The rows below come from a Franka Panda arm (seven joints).
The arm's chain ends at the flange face. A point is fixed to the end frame.
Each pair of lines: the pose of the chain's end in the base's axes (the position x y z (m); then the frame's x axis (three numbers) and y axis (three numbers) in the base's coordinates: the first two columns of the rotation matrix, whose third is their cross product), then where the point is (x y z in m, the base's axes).
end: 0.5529 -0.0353 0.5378 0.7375 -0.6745 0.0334 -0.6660 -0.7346 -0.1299
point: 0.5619 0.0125 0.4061
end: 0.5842 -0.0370 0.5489 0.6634 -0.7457 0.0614 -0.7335 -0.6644 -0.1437
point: 0.6019 0.0081 0.4172
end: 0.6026 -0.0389 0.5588 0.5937 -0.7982 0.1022 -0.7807 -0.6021 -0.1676
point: 0.6299 0.0022 0.4274
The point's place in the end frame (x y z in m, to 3 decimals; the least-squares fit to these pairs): -0.030 -0.024 0.135
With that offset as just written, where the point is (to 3 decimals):
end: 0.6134 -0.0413 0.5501 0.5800 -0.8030 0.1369 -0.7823 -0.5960 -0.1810
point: 0.645 -0.003 0.419
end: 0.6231 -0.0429 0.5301 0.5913 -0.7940 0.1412 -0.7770 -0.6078 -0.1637
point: 0.653 -0.006 0.398
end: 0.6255 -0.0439 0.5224 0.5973 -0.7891 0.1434 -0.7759 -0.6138 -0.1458
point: 0.654 -0.009 0.389
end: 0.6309 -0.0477 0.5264 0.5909 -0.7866 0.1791 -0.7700 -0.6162 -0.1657
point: 0.664 -0.015 0.394
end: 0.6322 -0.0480 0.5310 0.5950 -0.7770 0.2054 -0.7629 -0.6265 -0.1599
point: 0.667 -0.018 0.398
